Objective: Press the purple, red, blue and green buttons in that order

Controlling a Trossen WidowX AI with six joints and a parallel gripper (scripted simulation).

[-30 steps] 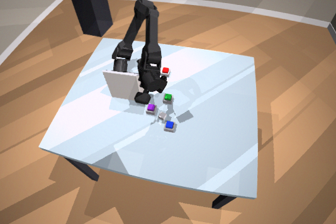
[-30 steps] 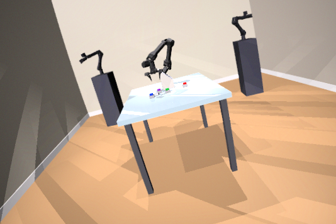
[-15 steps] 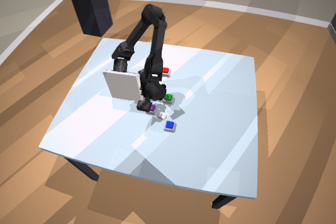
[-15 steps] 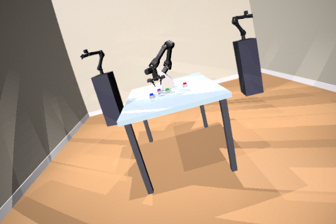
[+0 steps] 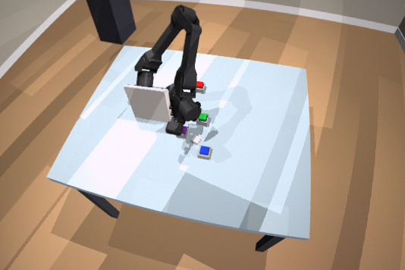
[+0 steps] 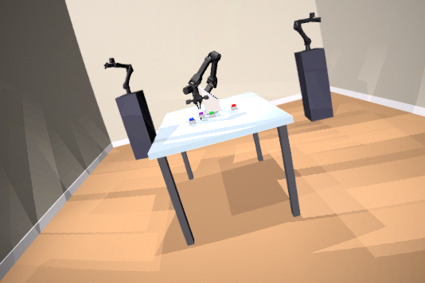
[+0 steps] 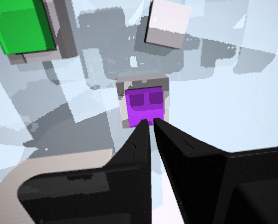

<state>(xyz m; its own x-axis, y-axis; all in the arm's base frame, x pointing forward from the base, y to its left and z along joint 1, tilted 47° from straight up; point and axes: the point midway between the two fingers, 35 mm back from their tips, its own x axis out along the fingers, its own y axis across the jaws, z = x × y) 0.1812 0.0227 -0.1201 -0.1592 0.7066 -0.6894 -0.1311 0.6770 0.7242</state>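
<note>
My gripper tip is 3 cm above the purple button. Also, from my gripper tip: green button (6 cm ahead, 9 cm to the left, 3 cm below); then small white block (7 cm ahead, 2 cm to the right, 5 cm below); then blue button (12 cm ahead, 6 cm to the right, 3 cm below).
</note>
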